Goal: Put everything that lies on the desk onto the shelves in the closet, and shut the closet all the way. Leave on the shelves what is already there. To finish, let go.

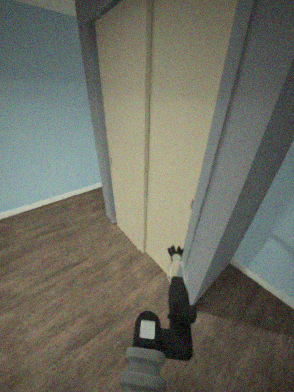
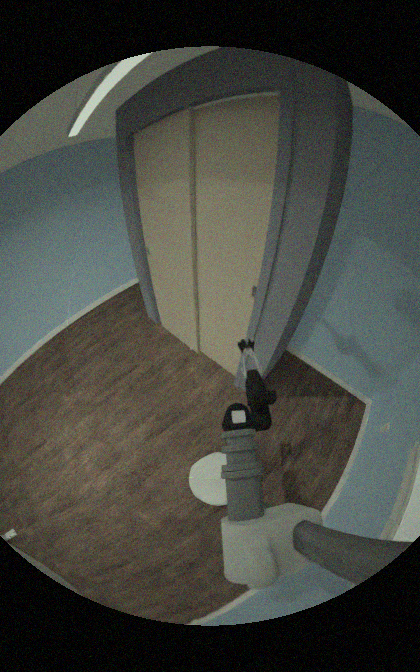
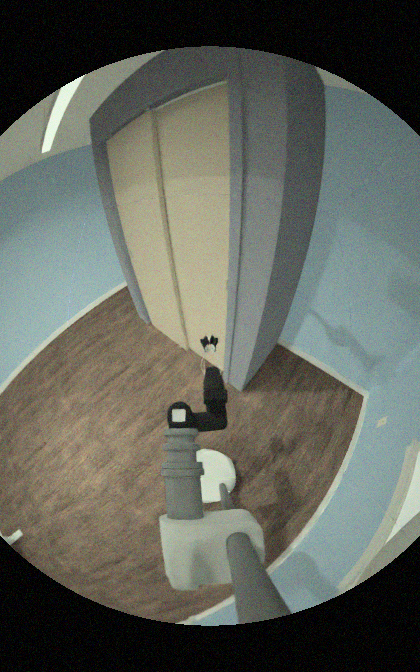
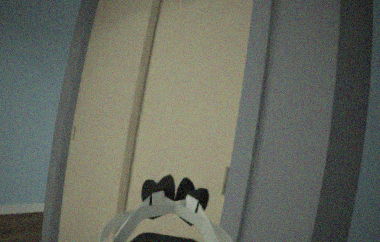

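The closet point(image 1: 218, 125) point(image 2: 281, 200) point(image 3: 236, 200) point(image 4: 246, 100) has a grey frame and two cream sliding doors. The left door point(image 1: 125, 100) point(image 2: 167, 225) point(image 3: 145, 225) point(image 4: 107, 100) and the right door point(image 1: 175, 125) point(image 2: 230, 200) point(image 3: 200, 200) point(image 4: 195, 100) stand across the opening, with no gap visible. A small recessed handle point(image 1: 192, 204) point(image 2: 254, 291) point(image 4: 226, 180) is near the right door's outer edge. The shelves are hidden; the desk does not show. My gripper point(image 1: 175, 250) point(image 2: 246, 345) point(image 3: 209, 343) point(image 4: 175, 190) is shut and empty, in front of the right door, left of its handle.
Wood floor point(image 1: 60, 300) lies before the closet. Blue walls point(image 1: 45, 110) point(image 2: 65, 225) stand left and right of it. My white round base point(image 2: 207, 479) point(image 3: 220, 475) is below the arm. A small white thing point(image 2: 10, 534) point(image 3: 15, 536) shows at the lower left.
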